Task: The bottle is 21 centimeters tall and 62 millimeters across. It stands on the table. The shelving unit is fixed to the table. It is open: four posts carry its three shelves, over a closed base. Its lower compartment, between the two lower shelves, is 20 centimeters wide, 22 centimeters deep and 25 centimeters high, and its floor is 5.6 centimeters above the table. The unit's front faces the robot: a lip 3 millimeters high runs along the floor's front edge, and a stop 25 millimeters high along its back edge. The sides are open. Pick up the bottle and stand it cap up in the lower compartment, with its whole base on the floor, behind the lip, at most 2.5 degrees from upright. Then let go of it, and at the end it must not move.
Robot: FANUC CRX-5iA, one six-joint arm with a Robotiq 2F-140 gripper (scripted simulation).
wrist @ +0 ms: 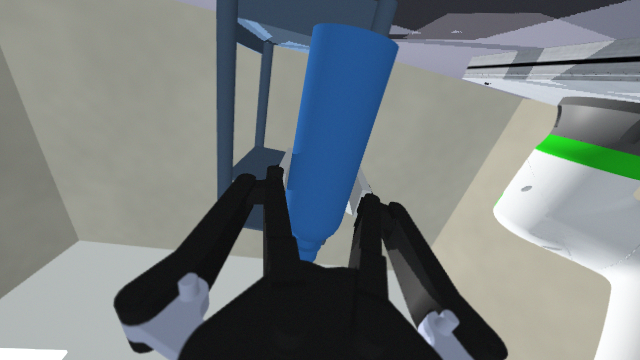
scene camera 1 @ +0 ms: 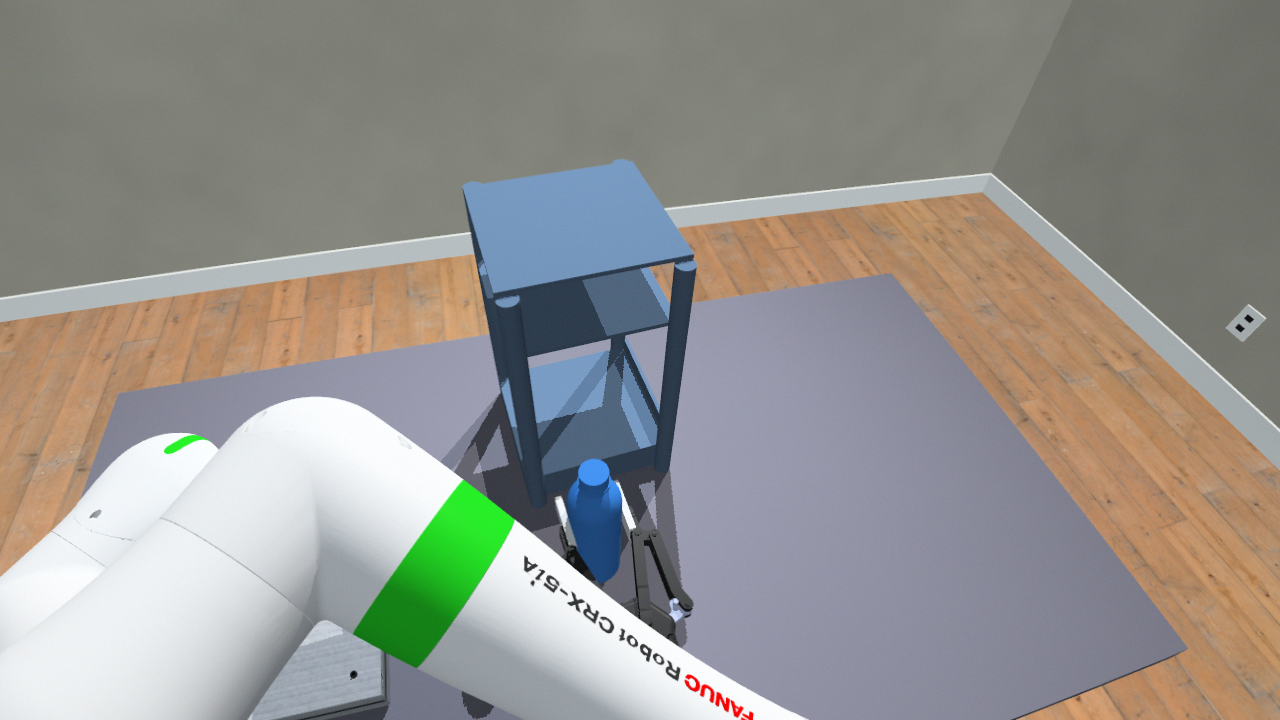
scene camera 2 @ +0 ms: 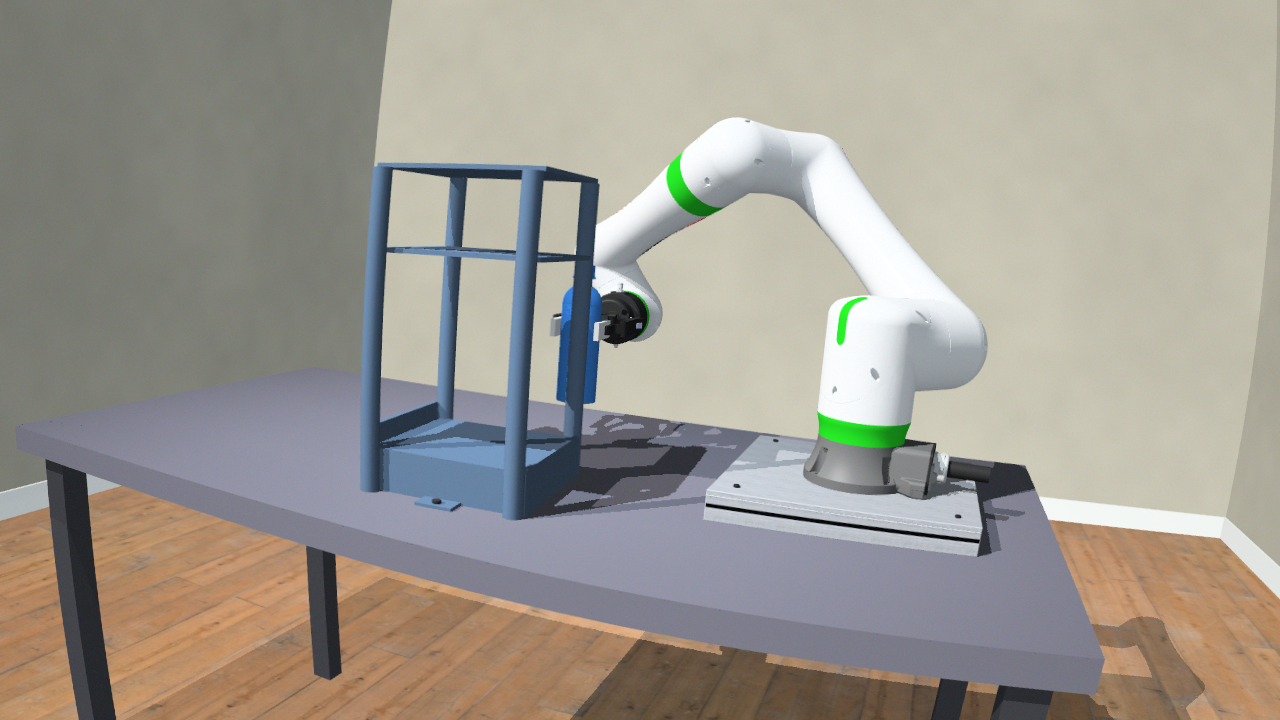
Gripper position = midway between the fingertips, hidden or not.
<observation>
I see my gripper (scene camera 1: 586, 494), a blue bottle (scene camera 1: 596, 519) and a blue shelving unit (scene camera 1: 567, 254).
The blue bottle also shows in the wrist view (wrist: 348, 68) and in scene camera 2 (scene camera 2: 596, 301). My gripper is seen too in the wrist view (wrist: 321, 166) and in scene camera 2 (scene camera 2: 574, 329). The blue shelving unit is seen too in scene camera 2 (scene camera 2: 422, 452).
</observation>
